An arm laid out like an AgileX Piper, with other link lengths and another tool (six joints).
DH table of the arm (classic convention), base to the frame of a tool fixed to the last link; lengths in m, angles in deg. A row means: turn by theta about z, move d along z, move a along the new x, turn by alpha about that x. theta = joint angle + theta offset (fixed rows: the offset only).
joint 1: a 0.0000; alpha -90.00; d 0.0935; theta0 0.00
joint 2: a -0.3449; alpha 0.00; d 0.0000; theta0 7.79
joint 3: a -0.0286; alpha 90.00; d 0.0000; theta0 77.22
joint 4: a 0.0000; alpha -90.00; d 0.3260; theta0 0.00
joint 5: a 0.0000; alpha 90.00; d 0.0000; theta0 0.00
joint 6: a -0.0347; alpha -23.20; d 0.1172; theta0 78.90
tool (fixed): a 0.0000; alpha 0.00; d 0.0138; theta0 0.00
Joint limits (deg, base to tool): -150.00..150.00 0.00..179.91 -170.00..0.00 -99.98..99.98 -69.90..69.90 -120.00..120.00
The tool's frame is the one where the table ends.
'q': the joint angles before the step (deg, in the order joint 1, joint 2, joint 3, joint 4, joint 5, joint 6). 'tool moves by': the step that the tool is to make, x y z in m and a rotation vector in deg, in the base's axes. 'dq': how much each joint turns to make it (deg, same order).
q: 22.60 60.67 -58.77 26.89 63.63 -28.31
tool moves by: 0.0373 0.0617 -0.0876 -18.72 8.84 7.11
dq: 11.97 16.47 -1.20 -14.68 -0.47 6.52
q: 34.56 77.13 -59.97 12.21 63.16 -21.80
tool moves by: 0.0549 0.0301 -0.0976 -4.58 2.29 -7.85
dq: 0.91 16.30 -0.11 -3.78 -13.11 8.17
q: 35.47 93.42 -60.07 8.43 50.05 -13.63
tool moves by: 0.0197 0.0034 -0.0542 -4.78 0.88 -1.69
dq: 0.00 8.12 -0.20 -4.45 -4.75 3.70
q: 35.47 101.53 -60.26 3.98 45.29 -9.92
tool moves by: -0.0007 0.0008 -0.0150 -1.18 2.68 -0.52
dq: 0.00 2.13 -0.33 0.66 1.06 0.19
